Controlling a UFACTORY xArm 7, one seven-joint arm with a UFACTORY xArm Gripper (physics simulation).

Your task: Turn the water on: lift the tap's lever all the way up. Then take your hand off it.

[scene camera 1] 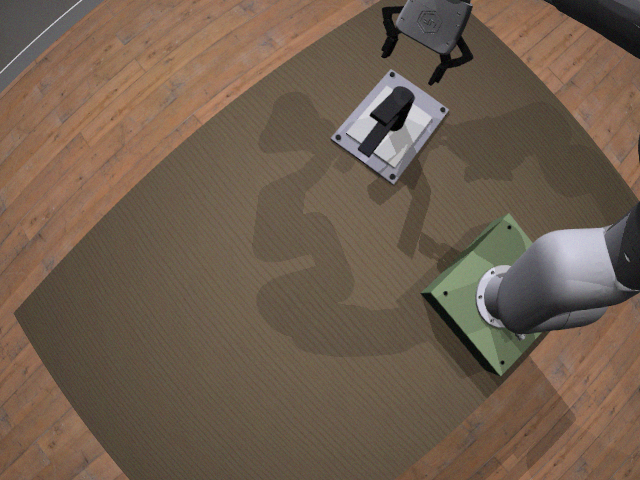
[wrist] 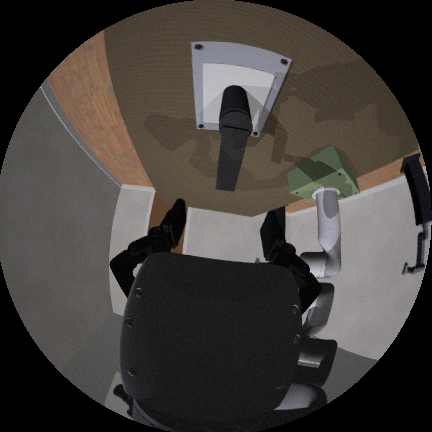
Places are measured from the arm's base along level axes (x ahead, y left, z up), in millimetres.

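Pixels of known places: gripper, fingertip midpoint: (scene camera 1: 408, 69) (wrist: 225, 214); arm's base, origin of the base link: (wrist: 325, 192).
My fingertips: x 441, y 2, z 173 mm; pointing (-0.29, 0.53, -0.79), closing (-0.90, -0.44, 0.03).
For each thing: its middle in the pictures, then the offset to it from my fingertips. "spot": a spot on its surface instead. Level surfaces: height alone.
- black tap, surface spot: (wrist: 235, 100) spot: dx +13, dy -35, dz -164 mm
- pale plate, body centre: (scene camera 1: 392, 122) (wrist: 234, 92) dx +1, dy -14, dz -257 mm
- thin spout, body centre: (scene camera 1: 379, 132) dx -26, dy +50, dz -185 mm
- brown ribbed mat, its level: dz -263 mm
The black tap (scene camera 1: 403, 96) (wrist: 235, 100) stands on a pale plate (scene camera 1: 421, 99) (wrist: 240, 53). Its lever (scene camera 1: 388, 109) (wrist: 231, 162) is a broad bar that slopes up from the top of the body, standing above the thin spout (scene camera 1: 371, 143), which points the same way. How near the lever is to its upper stop cannot be told. My gripper (scene camera 1: 410, 67) (wrist: 225, 214) is open and empty, on the side of the tap opposite the spout. Its two fingers stand wide apart and show clear of the lever in both views.
A green base block (scene camera 1: 465, 302) (wrist: 320, 172) carries a white arm (scene camera 1: 563, 273) (wrist: 328, 215) at the right of the scene view. A brown ribbed mat (scene camera 1: 180, 289) lies under the tap, with wood floor (scene camera 1: 129, 87) around it.
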